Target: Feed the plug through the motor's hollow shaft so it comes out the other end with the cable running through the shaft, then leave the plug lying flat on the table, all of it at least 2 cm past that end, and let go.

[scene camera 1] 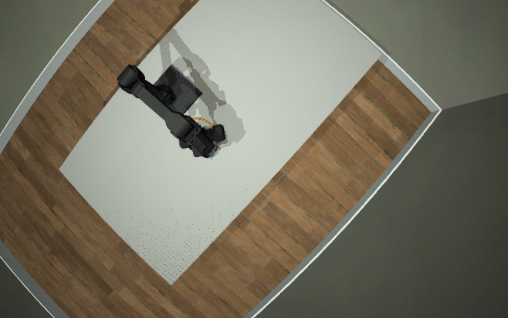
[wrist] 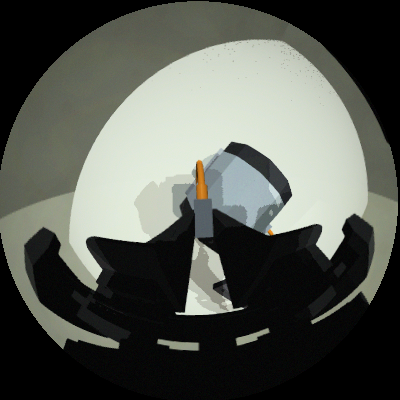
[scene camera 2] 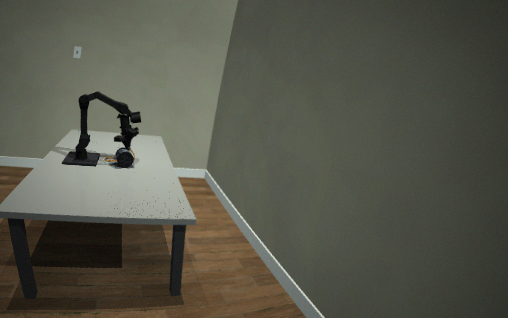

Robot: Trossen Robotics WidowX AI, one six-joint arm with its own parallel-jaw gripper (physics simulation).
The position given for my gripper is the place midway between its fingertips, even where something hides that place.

I see my gripper (wrist: 202, 213) and a grey plug (wrist: 202, 207).
